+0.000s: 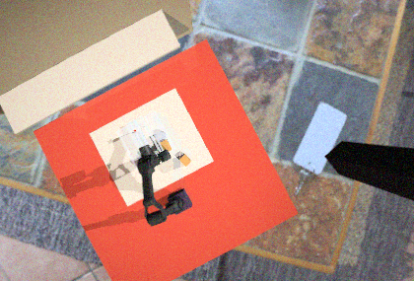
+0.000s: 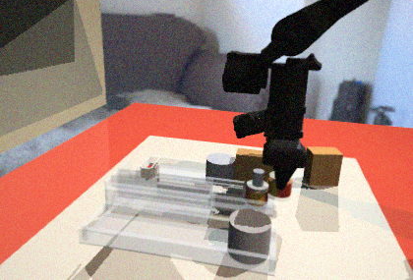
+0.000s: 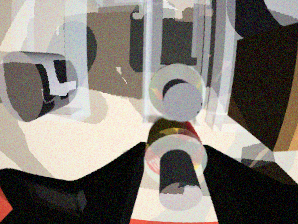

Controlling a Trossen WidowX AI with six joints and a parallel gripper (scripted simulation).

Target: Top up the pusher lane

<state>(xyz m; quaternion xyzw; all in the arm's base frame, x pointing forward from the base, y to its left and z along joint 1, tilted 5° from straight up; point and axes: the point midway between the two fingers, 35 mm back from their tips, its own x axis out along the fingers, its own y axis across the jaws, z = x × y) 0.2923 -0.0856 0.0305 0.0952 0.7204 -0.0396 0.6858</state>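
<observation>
Now: the clear sprung lane 18 cm ahead of my gripper tip, 1 cm to the right of it and 3 cm below it. Round my gripper tip: pusher plate (15 cm ahead); brown box (11 cm behind, 12 cm to the right, 2 cm below).
</observation>
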